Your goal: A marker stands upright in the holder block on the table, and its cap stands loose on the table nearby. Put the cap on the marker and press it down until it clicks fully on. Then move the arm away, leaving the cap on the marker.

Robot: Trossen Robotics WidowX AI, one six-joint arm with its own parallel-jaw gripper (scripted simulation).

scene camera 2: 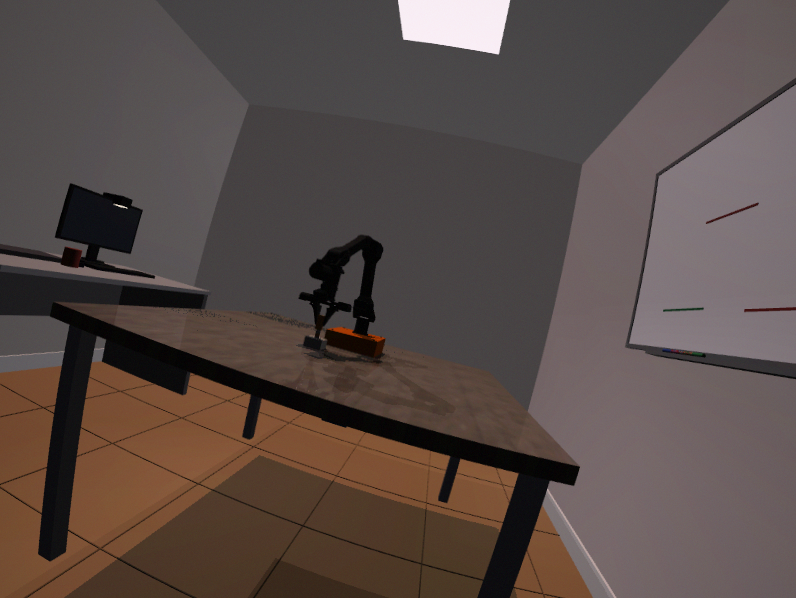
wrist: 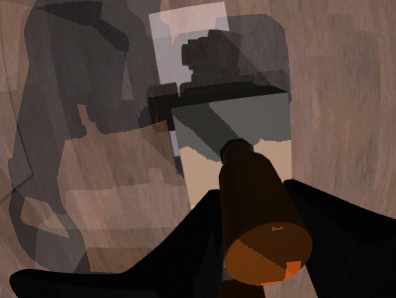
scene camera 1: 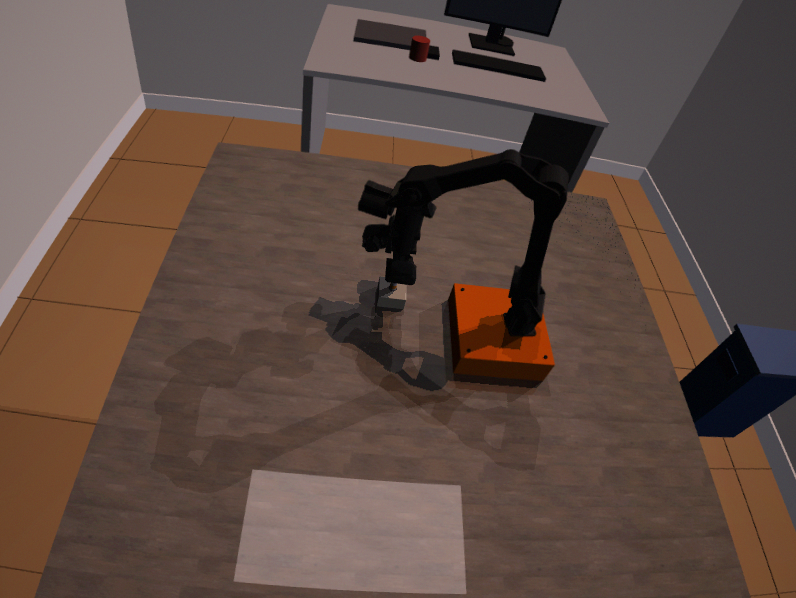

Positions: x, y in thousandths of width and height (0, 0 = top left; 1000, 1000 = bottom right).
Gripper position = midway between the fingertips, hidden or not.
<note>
The gripper (scene camera 1: 497, 459) carries an orange cap. Further things: a holder block (wrist: 648, 307).
The gripper is seen too in scene camera 2 (scene camera 2: 401, 544) and in the wrist view (wrist: 638, 656).
</note>
